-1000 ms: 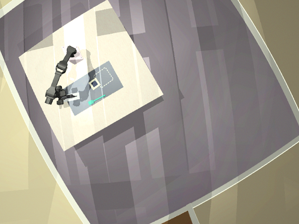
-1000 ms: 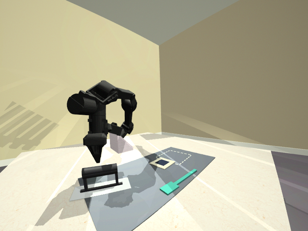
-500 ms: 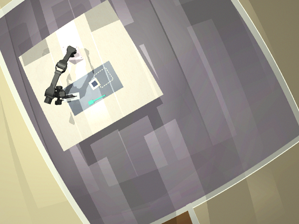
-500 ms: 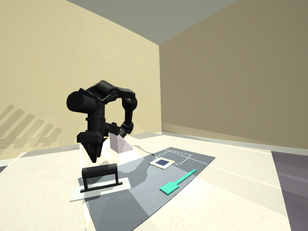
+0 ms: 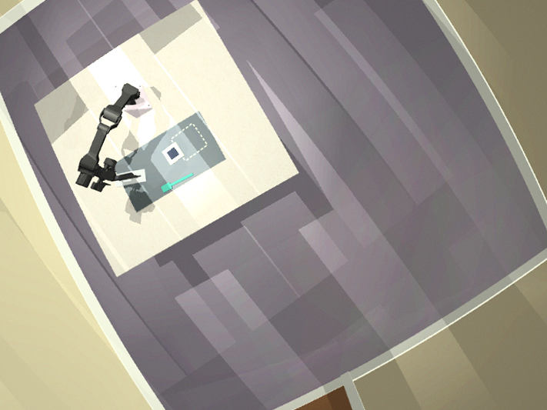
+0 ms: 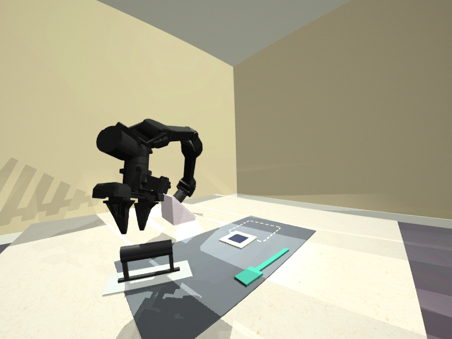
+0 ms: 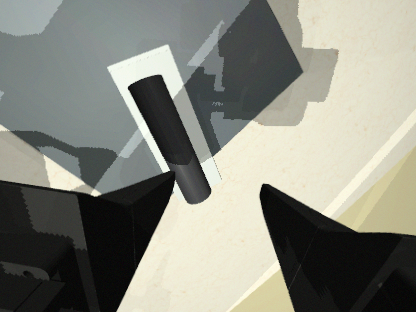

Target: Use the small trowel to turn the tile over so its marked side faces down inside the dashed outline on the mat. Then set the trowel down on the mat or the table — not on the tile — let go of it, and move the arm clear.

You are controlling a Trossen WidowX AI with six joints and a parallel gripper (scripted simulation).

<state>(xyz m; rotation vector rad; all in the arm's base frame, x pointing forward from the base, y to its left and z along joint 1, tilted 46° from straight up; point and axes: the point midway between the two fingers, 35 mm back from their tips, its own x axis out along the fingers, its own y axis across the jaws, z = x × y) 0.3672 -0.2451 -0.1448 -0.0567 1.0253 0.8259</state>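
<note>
The dark mat lies 28 cm to the left of my gripper tip, 15 cm below it and 2 cm ahead of it. Round my gripper tip: teal trowel: 26 cm to the left, 16 cm ahead, 13 cm below; tile: 34 cm to the left, 13 cm below.
</note>
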